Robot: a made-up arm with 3 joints. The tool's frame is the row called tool.
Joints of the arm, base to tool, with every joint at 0 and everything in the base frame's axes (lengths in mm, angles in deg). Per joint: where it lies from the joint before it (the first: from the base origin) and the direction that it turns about. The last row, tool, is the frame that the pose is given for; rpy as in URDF.
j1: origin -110 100 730 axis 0 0 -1
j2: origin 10 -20 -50 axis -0.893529 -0.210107 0.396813
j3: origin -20 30 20 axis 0 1 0
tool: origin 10 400 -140 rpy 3.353 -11.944 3.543
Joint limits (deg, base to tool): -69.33..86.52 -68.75..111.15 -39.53..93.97
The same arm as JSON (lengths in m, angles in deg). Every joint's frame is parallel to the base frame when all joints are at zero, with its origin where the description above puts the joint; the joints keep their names.
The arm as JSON. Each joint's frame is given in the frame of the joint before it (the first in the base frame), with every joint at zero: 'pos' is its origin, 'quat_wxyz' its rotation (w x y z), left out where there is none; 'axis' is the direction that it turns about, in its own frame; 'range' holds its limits. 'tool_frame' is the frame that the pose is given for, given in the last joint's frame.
{"length_unit": "m", "angle_unit": "deg", "joints": [{"joint": "j1", "pos": [-0.11, 0.1, 0.73], "axis": "-z", "range": [-69.33, 86.52]}, {"joint": "j2", "pos": [0.01, -0.02, -0.05], "axis": [-0.893529, -0.210107, 0.396813], "range": [-68.75, 111.15]}, {"joint": "j3", "pos": [-0.02, 0.03, 0.02], "axis": "+y", "range": [-39.53, 93.97]}], "tool_frame": {"pos": [0.01, 0.4, -0.14], "quat_wxyz": [0.993578, 0.032299, -0.103049, 0.033775]}}
